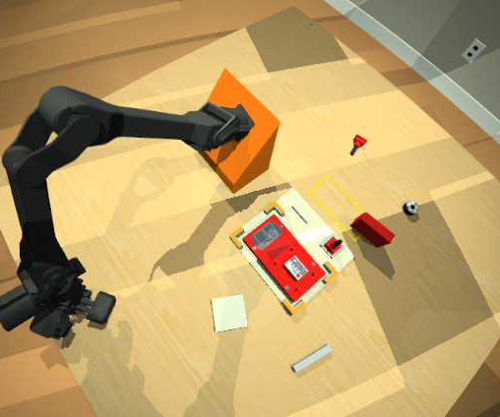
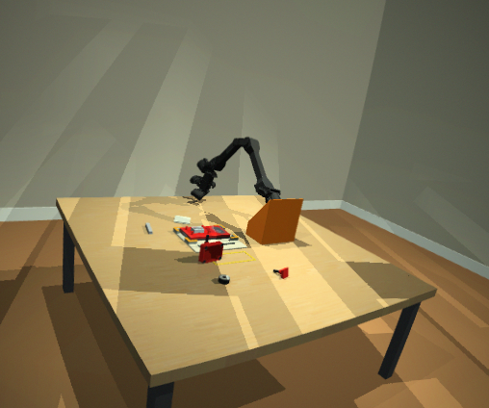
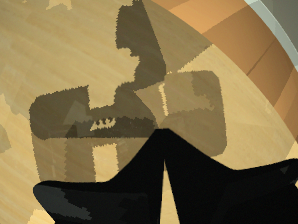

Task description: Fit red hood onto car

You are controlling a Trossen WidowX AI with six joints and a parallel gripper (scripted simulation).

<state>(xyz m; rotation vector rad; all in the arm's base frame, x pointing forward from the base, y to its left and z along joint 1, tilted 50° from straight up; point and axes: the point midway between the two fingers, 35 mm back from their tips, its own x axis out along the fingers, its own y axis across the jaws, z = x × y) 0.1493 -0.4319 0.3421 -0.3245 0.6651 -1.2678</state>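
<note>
Right now my gripper tip is 720 mm to the right of the red hood, 250 mm short of it and 30 mm below it. Round my gripper tip: grey bar 410 mm to the left, 400 mm ahead; then grey engine block 500 mm to the left, 210 mm ahead, 20 mm above; then white pad 310 mm to the left, 210 mm ahead.
</note>
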